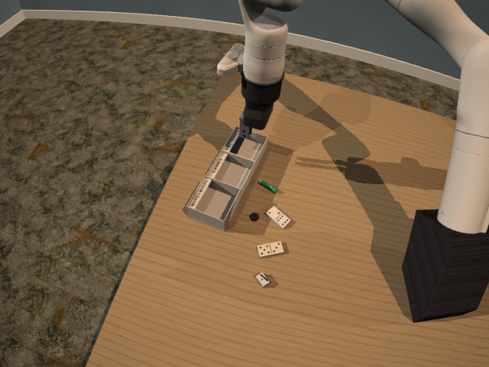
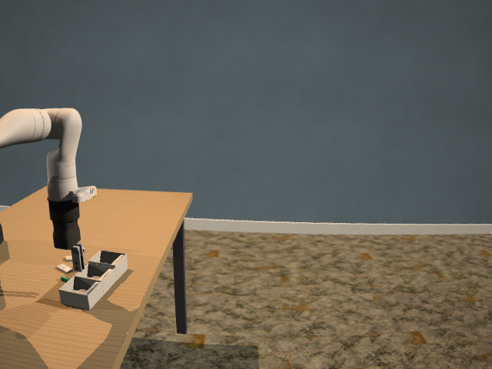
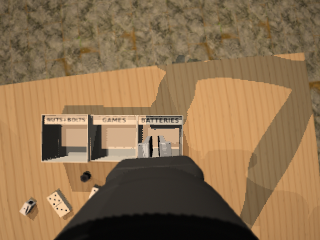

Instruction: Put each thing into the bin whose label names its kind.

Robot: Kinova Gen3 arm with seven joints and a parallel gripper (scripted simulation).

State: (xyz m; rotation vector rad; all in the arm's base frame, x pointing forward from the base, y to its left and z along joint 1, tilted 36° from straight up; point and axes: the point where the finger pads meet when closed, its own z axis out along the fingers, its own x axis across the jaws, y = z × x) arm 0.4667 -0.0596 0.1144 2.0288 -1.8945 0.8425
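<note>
Now: the grey bin row 80 mm to the left of my hand, 70 mm below it and 10 mm ahead of it. Round my hand: green battery (90 mm below, 80 mm behind, 70 mm to the left); then black nut (150 mm to the left, 90 mm below, 70 mm behind).
</note>
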